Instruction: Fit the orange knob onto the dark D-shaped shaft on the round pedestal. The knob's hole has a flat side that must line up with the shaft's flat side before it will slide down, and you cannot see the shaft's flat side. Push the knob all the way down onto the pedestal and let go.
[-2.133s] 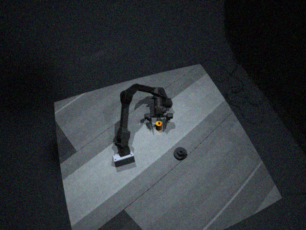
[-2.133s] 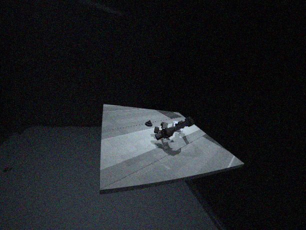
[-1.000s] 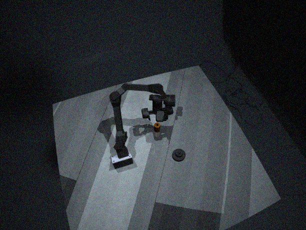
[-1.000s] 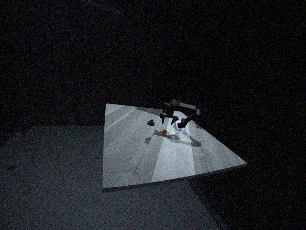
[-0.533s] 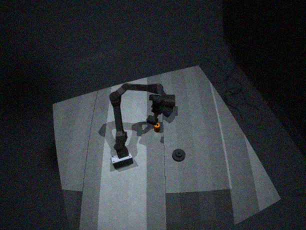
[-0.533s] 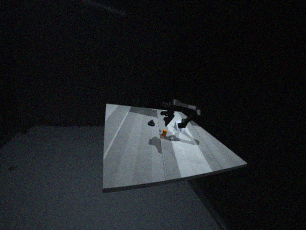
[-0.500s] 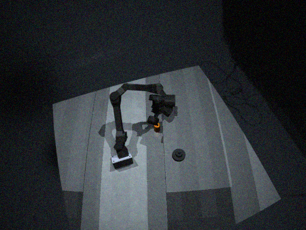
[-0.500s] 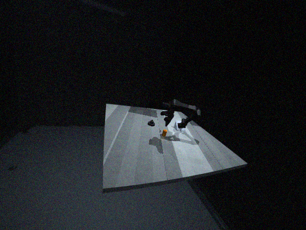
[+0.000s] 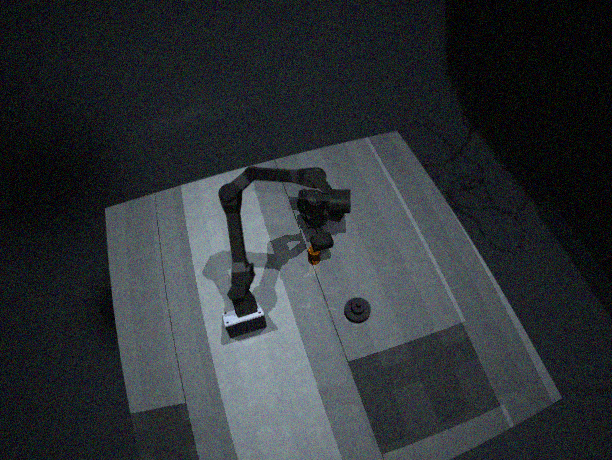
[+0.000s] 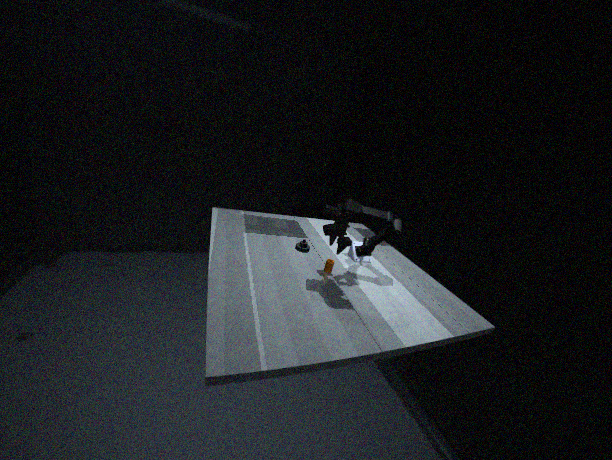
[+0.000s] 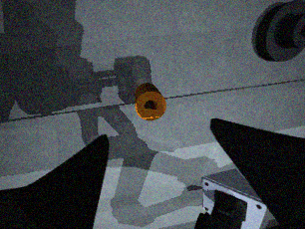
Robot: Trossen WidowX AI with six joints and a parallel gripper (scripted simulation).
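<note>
Now: gripper tip 90 mm above the orange knob. Round my gripper tip: dark round pedestal 240 mm to the right, 90 mm below, 50 mm ahead.
</note>
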